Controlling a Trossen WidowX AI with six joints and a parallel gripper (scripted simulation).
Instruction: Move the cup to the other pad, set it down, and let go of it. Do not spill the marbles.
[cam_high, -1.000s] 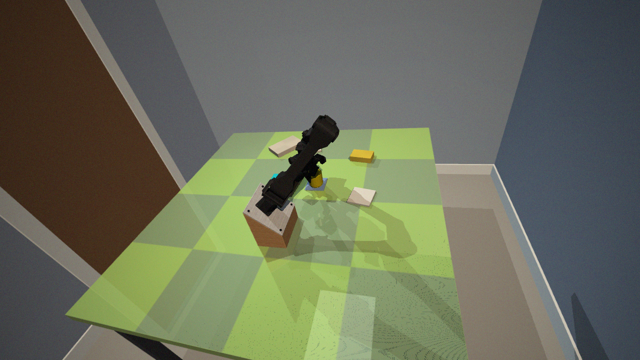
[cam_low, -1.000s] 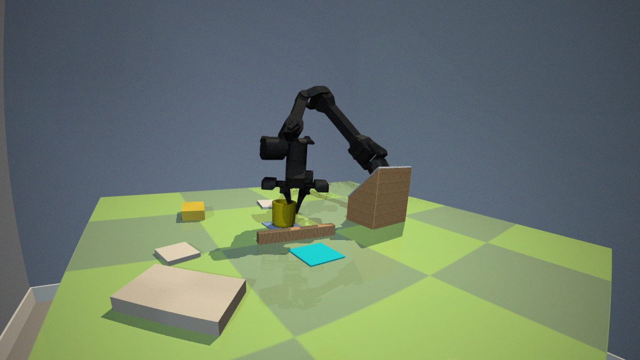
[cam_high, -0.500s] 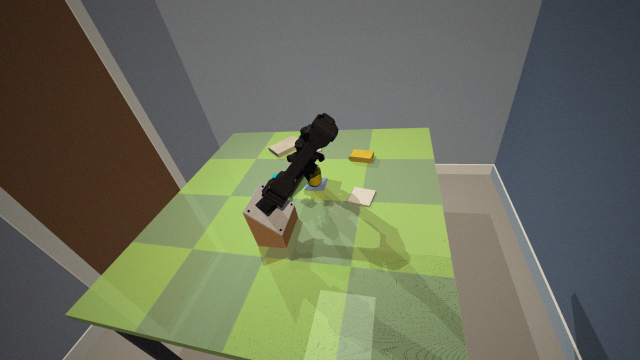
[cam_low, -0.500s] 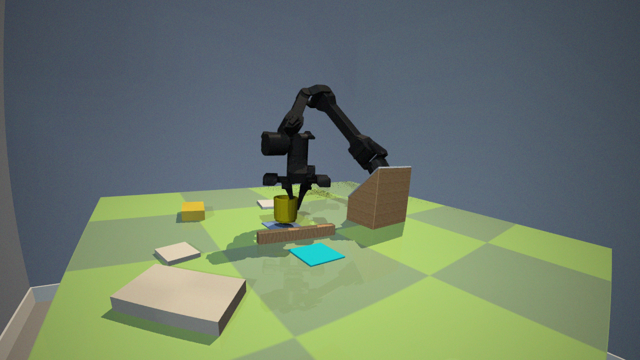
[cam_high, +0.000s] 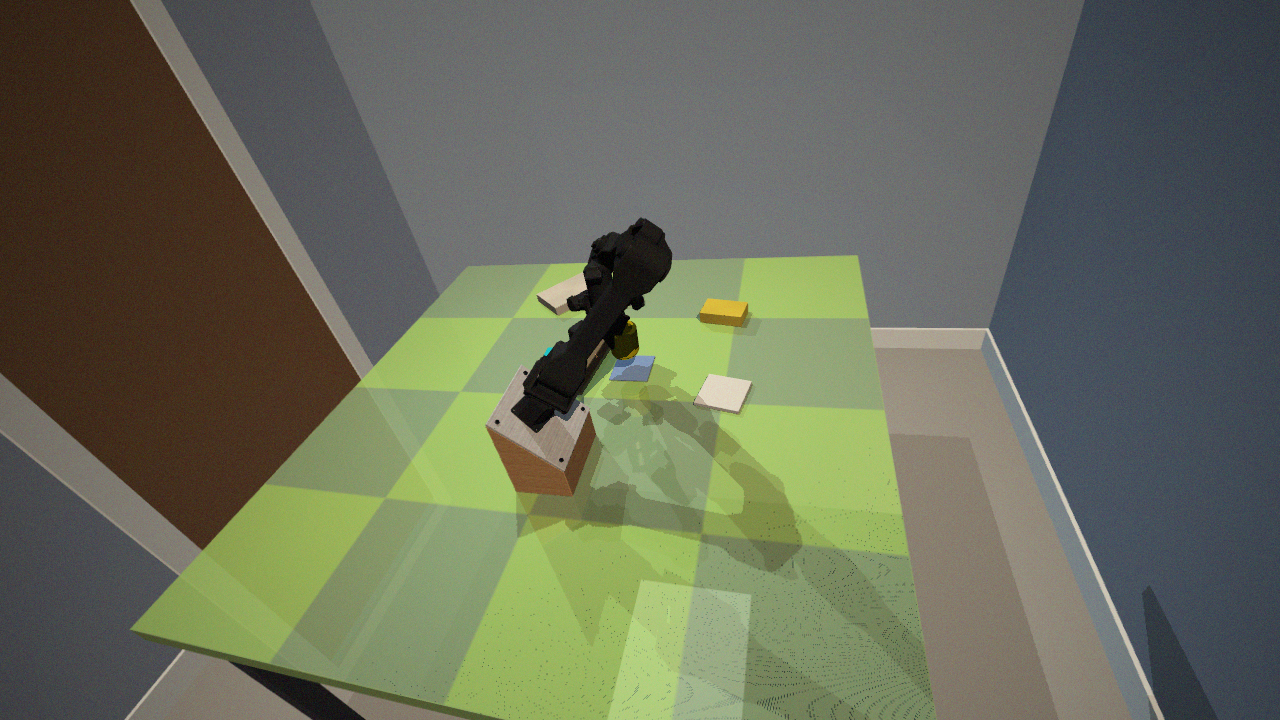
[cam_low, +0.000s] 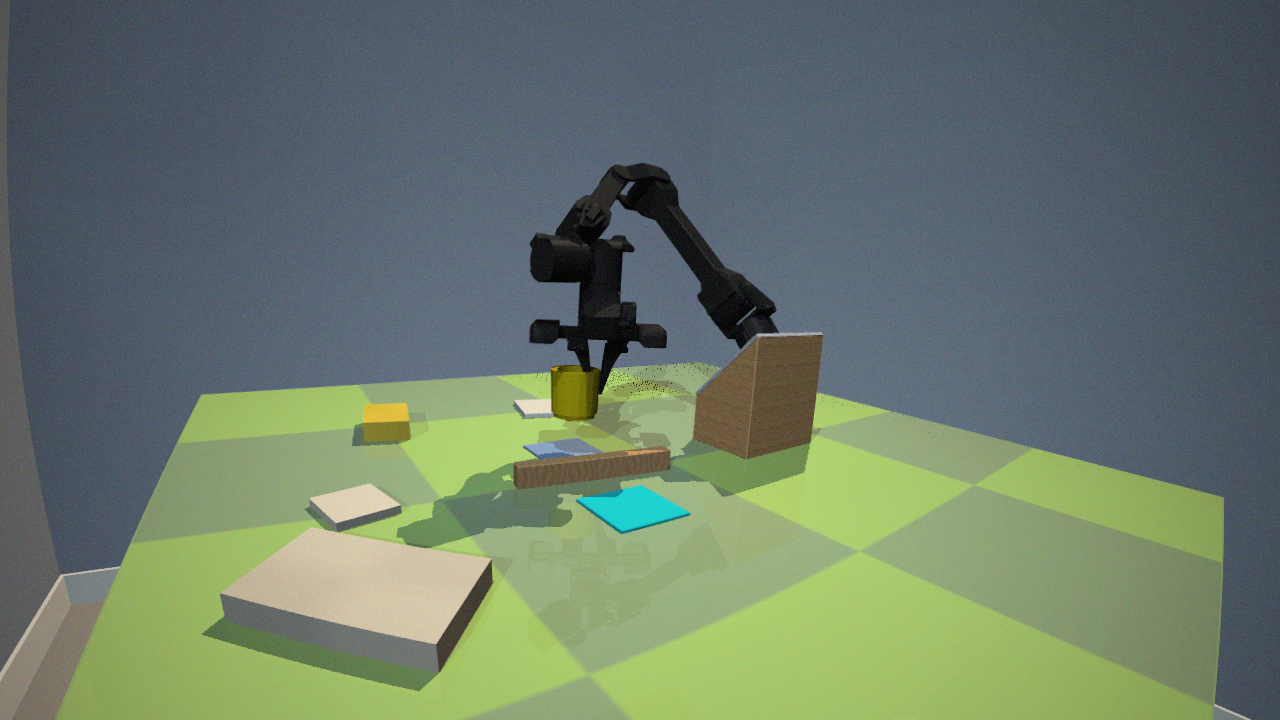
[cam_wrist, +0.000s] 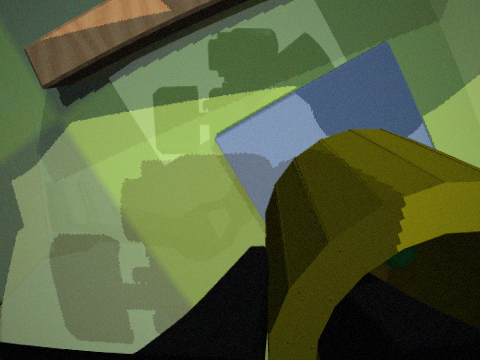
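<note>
Now: the cyan pad 19 cm to the left of my gripper tip, 10 cm below it and 3 cm ahead of it. Round my gripper tip: yellow cup: 2 cm ahead, 1 cm to the right; then wooden bar: 9 cm to the left, 8 cm below, 3 cm ahead; then blue pad: 10 cm below, 4 cm ahead, 2 cm to the right.
</note>
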